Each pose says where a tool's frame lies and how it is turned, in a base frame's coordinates. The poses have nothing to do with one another.
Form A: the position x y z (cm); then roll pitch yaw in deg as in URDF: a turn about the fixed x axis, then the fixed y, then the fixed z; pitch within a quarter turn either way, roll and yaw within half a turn.
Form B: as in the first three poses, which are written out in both.
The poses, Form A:
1: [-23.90 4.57 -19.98 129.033 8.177 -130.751]
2: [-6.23 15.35 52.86 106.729 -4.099 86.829]
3: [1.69 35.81 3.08 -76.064 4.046 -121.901]
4: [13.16 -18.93 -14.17 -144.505 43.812 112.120]
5: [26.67 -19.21 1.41 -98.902 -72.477 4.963]
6: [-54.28 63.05 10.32 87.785 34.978 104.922]
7: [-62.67 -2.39 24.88 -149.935 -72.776 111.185]
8: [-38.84 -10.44 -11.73 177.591 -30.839 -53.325]
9: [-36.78 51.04 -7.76 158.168 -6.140 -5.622]
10: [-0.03 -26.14 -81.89 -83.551 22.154 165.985]
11: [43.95 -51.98 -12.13 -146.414 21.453 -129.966]
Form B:
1: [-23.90 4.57 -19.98], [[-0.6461 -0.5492 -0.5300], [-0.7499 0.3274 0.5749], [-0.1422 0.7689 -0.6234]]
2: [-6.23 15.35 52.86], [[0.0552 0.2836 0.9573], [0.9959 -0.0843 -0.0324], [0.0715 0.9552 -0.2871]]
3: [1.69 35.81 3.08], [[-0.5271 0.2407 0.8150], [-0.8468 -0.0691 -0.5273], [-0.0706 -0.9681 0.2402]]
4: [13.16 -18.93 -14.17], [[-0.2717 0.9056 -0.3257], [0.6685 -0.0658 -0.7408], [-0.6923 -0.4190 -0.5875]]
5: [26.67 -19.21 1.41], [[0.3000 0.9520 0.0615], [0.0260 -0.0727 0.9970], [0.9536 -0.2975 -0.0466]]
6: [-54.28 63.05 10.32], [[-0.2110 -0.1849 0.9598], [0.7917 0.5436 0.2787], [-0.5733 0.8188 0.0317]]
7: [-62.67 -2.39 24.88], [[-0.1070 0.6340 -0.7659], [0.2761 0.7589 0.5897], [0.9552 -0.1483 -0.2563]]
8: [-38.84 -10.44 -11.73], [[0.5128 -0.8142 0.2722], [-0.6886 -0.5795 -0.4359], [0.5126 0.0361 -0.8579]]
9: [-36.78 51.04 -7.76], [[0.9895 -0.1305 0.0624], [-0.0974 -0.9199 -0.3798], [0.1070 0.3698 -0.9230]]
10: [-0.03 -26.14 -81.89], [[-0.8986 0.3364 -0.2817], [0.2243 -0.1997 -0.9538], [-0.3771 -0.9203 0.1040]]
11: [43.95 -51.98 -12.13], [[-0.5978 -0.5085 0.6197], [-0.7133 0.6902 -0.1218], [-0.3657 -0.5149 -0.7753]]
